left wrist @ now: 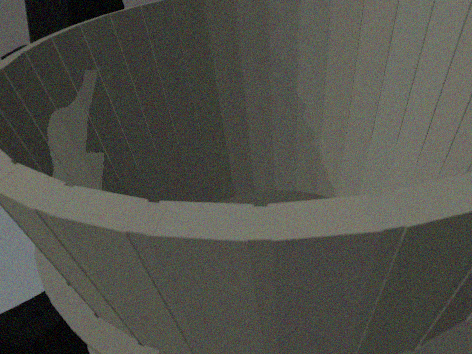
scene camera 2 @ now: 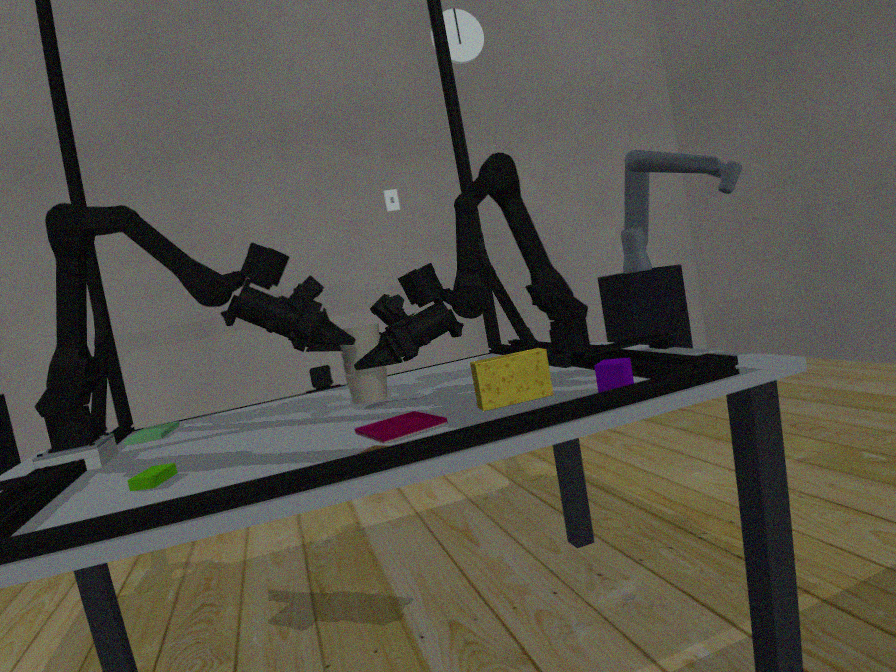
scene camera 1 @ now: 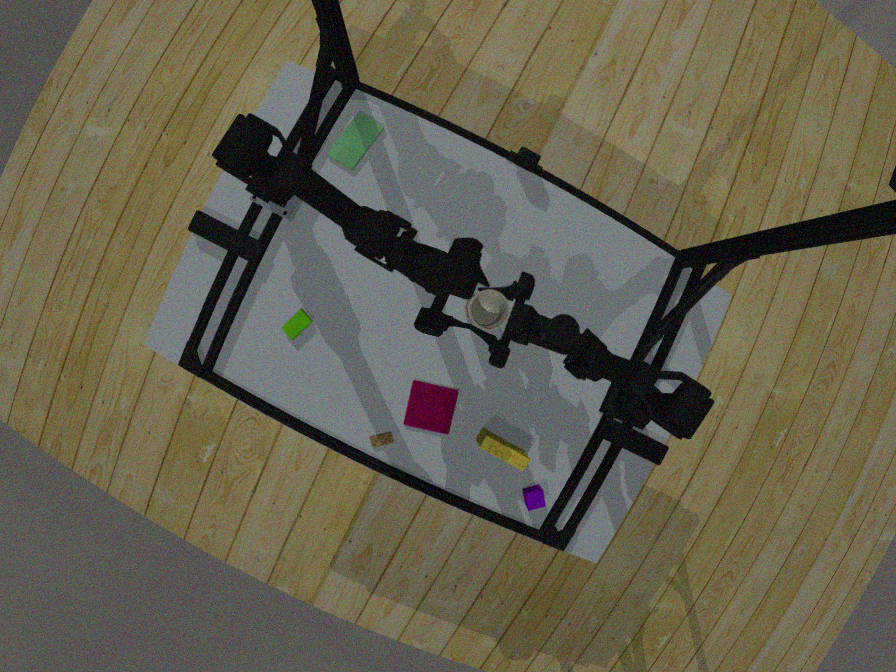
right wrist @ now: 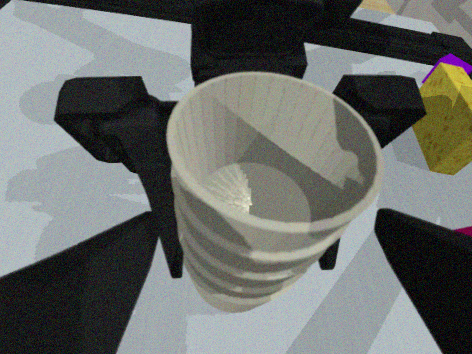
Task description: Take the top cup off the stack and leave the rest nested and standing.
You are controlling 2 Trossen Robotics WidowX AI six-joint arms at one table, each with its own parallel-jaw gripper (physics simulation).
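Frame: origin at the left arm's base, x back, y left, z down, level; centimetres.
Where they show: left gripper, fingertip midpoint: [scene camera 2: 350,368] [scene camera 1: 471,306] [right wrist: 253,274]; right gripper, fingertip midpoint: [left wrist: 264,158] [scene camera 2: 351,345] [scene camera 1: 478,306] [right wrist: 266,220]; left arm's base, origin of the base link: [scene camera 2: 572,349] [scene camera 1: 629,400]; right arm's base, origin of the base link: [scene camera 2: 74,445].
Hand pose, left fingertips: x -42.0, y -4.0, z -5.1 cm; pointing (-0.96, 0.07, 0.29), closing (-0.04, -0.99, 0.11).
Each offset is from my left fingertips to the top centre of the thing. "pt": to the spot under its first point. Level surfaces: height alone.
A stack of nested beige paper cups {dx +2.6, dy -0.3, dz -7.2 cm} [scene camera 1: 488,308] [scene camera 2: 368,386] [right wrist: 256,225] stands near the middle of the grey table {dz +7.3 cm} [scene camera 1: 579,254]. The top cup sits in the stack, and the rims of the lower cups show as rings below it. My left gripper [scene camera 1: 507,315] [scene camera 2: 371,362] [right wrist: 253,274] reaches in from the right of the picture and is shut on the cup stack. The left wrist view is filled by a cup rim {pt dx +6.3, dy -0.1, dz -7.0 cm} [left wrist: 234,218] and the cup's inside. My right gripper [scene camera 1: 472,302] [scene camera 2: 346,339] [right wrist: 266,220] is open, with its fingers wide on either side of the stack and clear of it.
On the table lie a magenta tile {dx +1.6, dy +22.8, dz +6.5 cm} [scene camera 1: 432,407] [scene camera 2: 402,426], a yellow sponge {dx +19.0, dy +24.6, dz +0.3 cm} [scene camera 1: 503,448] [scene camera 2: 512,378], a purple cube {dx +31.2, dy +32.7, dz +3.3 cm} [scene camera 1: 534,496] [scene camera 2: 614,374], a small brown block {dx -5.3, dy +33.8, dz +6.5 cm} [scene camera 1: 382,439], a lime block {dx -32.0, dy +18.3, dz +5.8 cm} [scene camera 1: 296,324] [scene camera 2: 154,476] and a green flat block {dx -37.6, dy -23.5, dz +6.3 cm} [scene camera 1: 355,140] [scene camera 2: 151,434].
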